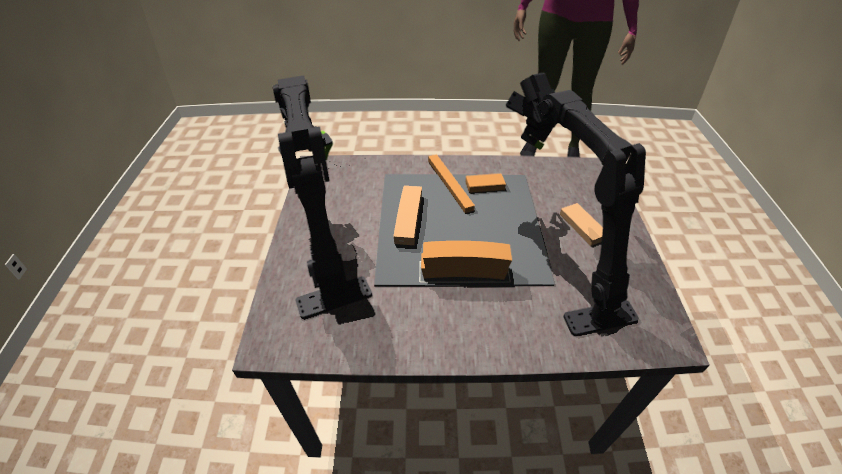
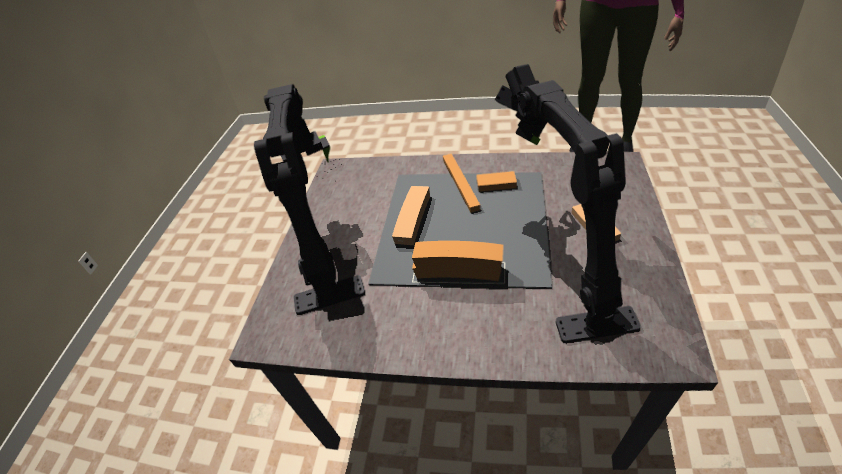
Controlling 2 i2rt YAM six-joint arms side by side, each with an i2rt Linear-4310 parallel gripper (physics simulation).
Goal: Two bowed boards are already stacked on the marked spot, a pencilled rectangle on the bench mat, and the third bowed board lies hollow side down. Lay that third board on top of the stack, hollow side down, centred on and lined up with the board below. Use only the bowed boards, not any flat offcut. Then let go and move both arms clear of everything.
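Frame: origin at the left arm's base, x back, y left, z down, level; millimetres.
Seen in the pictures: left gripper, between the fingertips: [image 2: 313, 168]; right gripper, between the fingertips: [image 2: 543, 121]; left arm's base, origin of its link: [image 1: 333, 298] [image 2: 329, 295]; right arm's base, origin of its link: [image 1: 600, 318] [image 2: 597, 325].
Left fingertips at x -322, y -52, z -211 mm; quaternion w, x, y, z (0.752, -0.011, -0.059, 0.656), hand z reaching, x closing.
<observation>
Offsets run from my left fingertips to a thing's top centre. Level surfaces: height alone.
Two bowed boards @[dy -312, dx +382, dz +114 mm] [image 1: 466, 252] [image 2: 457, 251] are stacked near the front edge of the bench mat @[dz +205 mm] [image 1: 500, 220] [image 2: 494, 220], over the pencilled rectangle, whose thin pale line shows at their base. The third bowed board @[dy -254, dx +119, dz +157 mm] [image 1: 408, 214] [image 2: 411, 214] lies on the mat's left part, turned roughly across the stack's direction and apart from it, its arched face up. My left gripper [image 1: 326, 148] [image 2: 324, 149] is open and empty, raised above the table's back left, partly hidden by its arm. My right gripper [image 1: 532, 141] [image 2: 529, 137] is open and empty, raised high toward the back right.
A long thin strip @[dy -450, dx +16, dz +183 mm] [image 1: 450, 183] [image 2: 461, 183] and a short flat offcut @[dy -558, dx +72, dz +180 mm] [image 1: 486, 181] [image 2: 496, 180] lie on the mat's back part. Another flat offcut @[dy -751, dx +372, dz +186 mm] [image 1: 582, 223] [image 2: 582, 216] lies right of the mat, partly behind the right arm. A person stands beyond the table.
</observation>
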